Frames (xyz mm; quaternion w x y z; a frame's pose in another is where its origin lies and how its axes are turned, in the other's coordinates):
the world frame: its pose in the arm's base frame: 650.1 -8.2 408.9 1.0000 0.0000 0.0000 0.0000
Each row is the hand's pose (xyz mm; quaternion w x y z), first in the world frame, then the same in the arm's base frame.
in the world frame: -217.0 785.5 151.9 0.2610 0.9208 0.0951 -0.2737
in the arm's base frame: 433.1 777.3 560.8 0.2610 0.9208 0.0951 -0.2737
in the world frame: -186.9 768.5 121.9 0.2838 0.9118 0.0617 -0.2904
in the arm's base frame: 463.2 760.3 530.8 0.2838 0.9118 0.0617 -0.2904
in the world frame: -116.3 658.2 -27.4 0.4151 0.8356 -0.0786 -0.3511
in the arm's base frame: 533.8 650.0 381.5 0.4151 0.8356 -0.0786 -0.3511
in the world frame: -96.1 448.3 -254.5 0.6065 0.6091 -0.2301 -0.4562
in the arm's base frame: 554.0 440.1 154.4 0.6065 0.6091 -0.2301 -0.4562
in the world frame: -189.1 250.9 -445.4 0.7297 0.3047 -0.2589 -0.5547
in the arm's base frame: 461.0 242.7 -36.5 0.7297 0.3047 -0.2589 -0.5547
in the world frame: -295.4 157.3 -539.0 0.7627 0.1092 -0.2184 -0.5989
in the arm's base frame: 354.7 149.1 -130.1 0.7627 0.1092 -0.2184 -0.5989
